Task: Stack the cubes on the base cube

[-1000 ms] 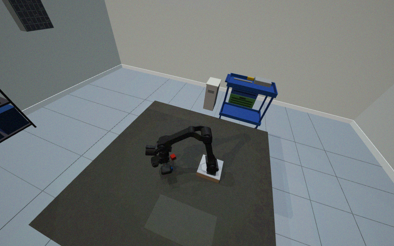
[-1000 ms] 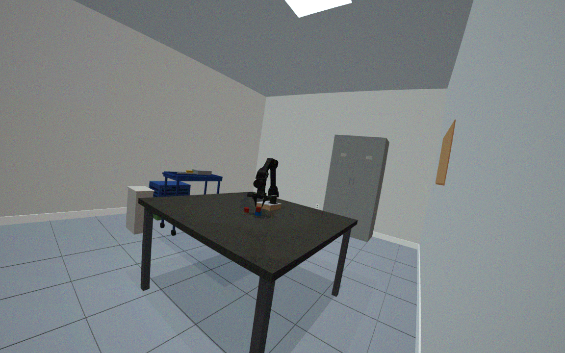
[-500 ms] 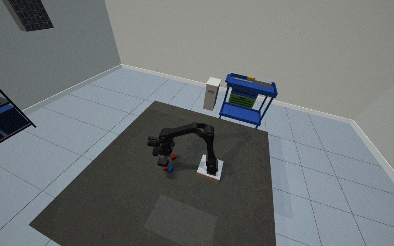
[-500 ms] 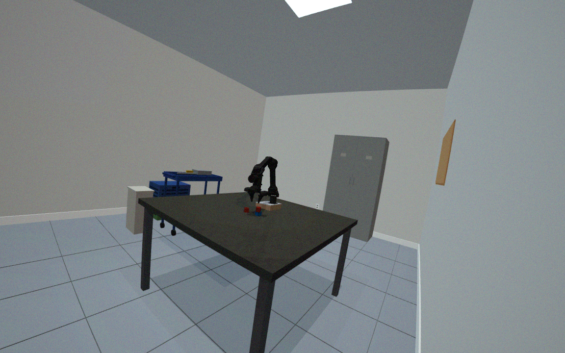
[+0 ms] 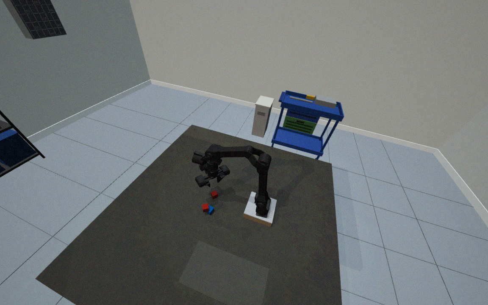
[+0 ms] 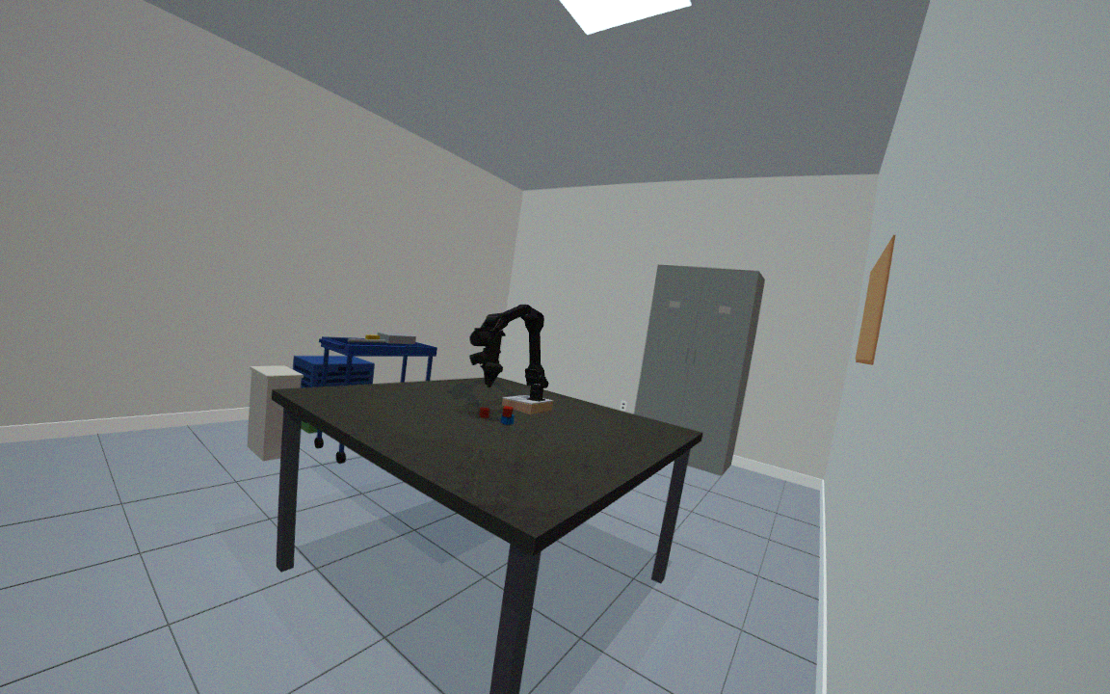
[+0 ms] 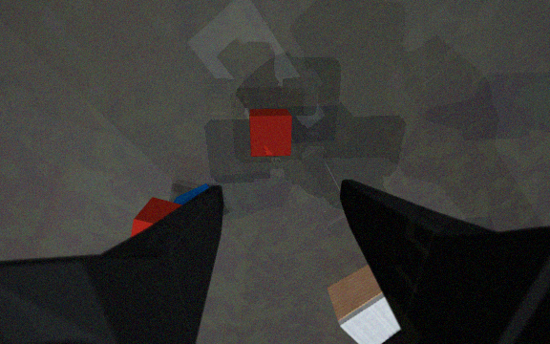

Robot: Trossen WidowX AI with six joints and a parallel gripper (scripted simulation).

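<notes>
The blue base cube lies 110 mm to the left of my gripper tip, 110 mm below it and 10 mm behind it.
</notes>
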